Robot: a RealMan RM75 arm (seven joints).
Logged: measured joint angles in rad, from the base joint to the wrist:
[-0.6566, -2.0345, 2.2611, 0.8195, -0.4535, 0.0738, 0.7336]
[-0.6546, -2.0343, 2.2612, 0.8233, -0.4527, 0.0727, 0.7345]
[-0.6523, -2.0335, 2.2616, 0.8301, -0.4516, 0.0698, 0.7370]
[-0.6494, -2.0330, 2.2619, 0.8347, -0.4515, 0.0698, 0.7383]
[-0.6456, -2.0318, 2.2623, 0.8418, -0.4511, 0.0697, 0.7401]
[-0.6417, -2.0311, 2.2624, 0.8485, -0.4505, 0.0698, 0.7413]
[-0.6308, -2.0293, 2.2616, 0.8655, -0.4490, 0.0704, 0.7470]
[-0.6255, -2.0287, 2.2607, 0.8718, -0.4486, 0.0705, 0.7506]
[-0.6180, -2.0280, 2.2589, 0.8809, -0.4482, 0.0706, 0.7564]
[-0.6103, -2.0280, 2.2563, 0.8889, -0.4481, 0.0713, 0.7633]
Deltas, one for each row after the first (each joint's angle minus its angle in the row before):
[0.0020, 0.0002, 0.0001, 0.0038, 0.0008, -0.0011, 0.0009]
[0.0023, 0.0008, 0.0004, 0.0068, 0.0011, -0.0029, 0.0025]
[0.0029, 0.0005, 0.0003, 0.0046, 0.0001, 0.0000, 0.0013]
[0.0038, 0.0012, 0.0004, 0.0071, 0.0004, -0.0001, 0.0018]
[0.0039, 0.0007, 0.0001, 0.0067, 0.0006, 0.0001, 0.0012]
[0.0109, 0.0018, -0.0008, 0.0170, 0.0015, 0.0006, 0.0057]
[0.0053, 0.0006, -0.0009, 0.0063, 0.0004, 0.0001, 0.0036]
[0.0075, 0.0007, -0.0018, 0.0091, 0.0004, 0.0001, 0.0058]
[0.0077, 0.0000, -0.0026, 0.0080, 0.0001, 0.0007, 0.0069]

